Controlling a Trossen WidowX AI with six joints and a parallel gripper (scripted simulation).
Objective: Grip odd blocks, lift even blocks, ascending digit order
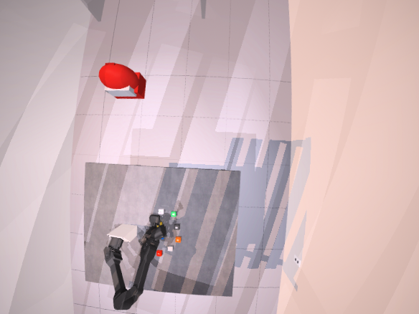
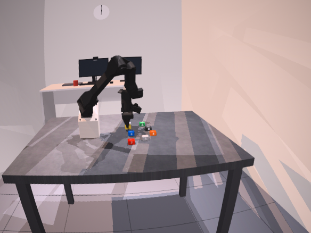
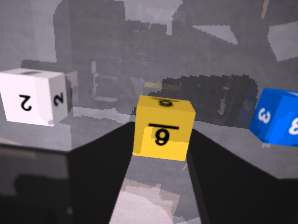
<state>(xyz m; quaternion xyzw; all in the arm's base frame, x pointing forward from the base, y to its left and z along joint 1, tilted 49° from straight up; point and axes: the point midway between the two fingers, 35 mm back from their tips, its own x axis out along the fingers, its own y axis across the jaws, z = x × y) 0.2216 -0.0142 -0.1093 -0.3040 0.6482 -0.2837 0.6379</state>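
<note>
Now: gripper tip 21 cm to the left of the red block, 1 cm short of it and 1 cm above it. The rest, counted from my gripper tip: yellow block (right at my gripper tip); then blue block (8 cm to the right, 2 cm ahead, 1 cm below); then white block (9 cm to the left, 1 cm below, 1 cm ahead).
</note>
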